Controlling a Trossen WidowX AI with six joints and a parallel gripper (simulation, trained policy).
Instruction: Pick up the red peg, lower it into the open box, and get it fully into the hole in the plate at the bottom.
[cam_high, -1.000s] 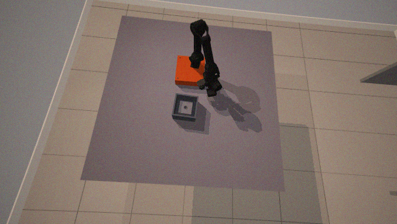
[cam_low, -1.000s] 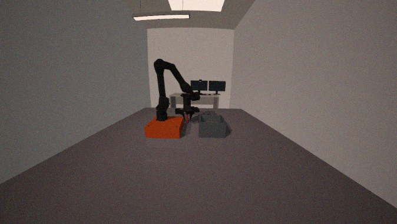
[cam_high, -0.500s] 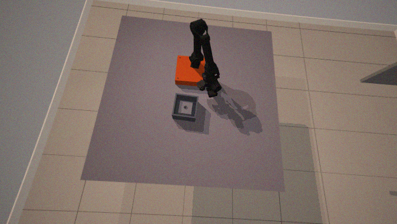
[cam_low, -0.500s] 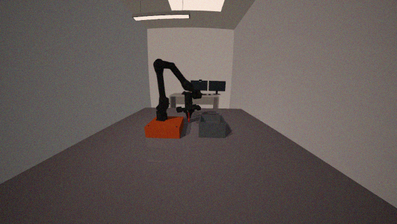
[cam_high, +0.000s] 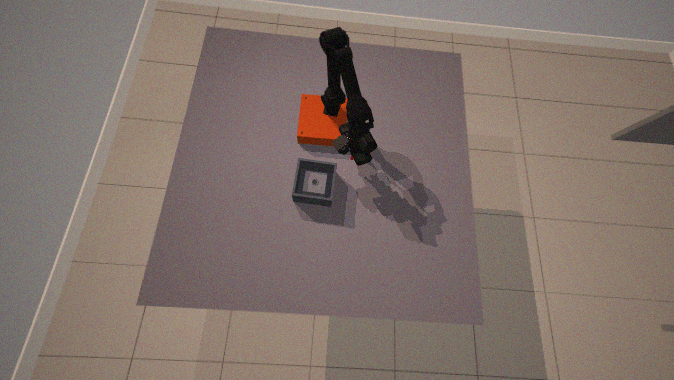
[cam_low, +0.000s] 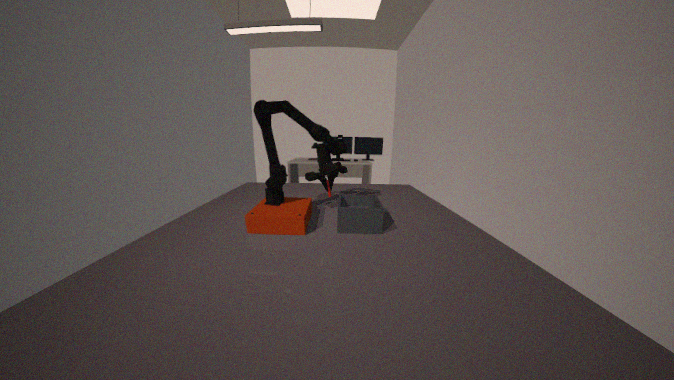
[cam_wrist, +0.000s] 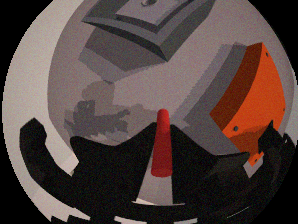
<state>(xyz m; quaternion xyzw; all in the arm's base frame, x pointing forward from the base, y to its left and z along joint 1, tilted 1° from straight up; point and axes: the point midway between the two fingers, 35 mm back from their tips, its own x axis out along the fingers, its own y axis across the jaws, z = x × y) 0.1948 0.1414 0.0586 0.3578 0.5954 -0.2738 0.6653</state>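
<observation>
The grey box lies 150 mm ahead of my gripper tip, 120 mm to the right of it and 70 mm below it. The rest, counted from my gripper tip: red peg: 10 mm above.
</observation>
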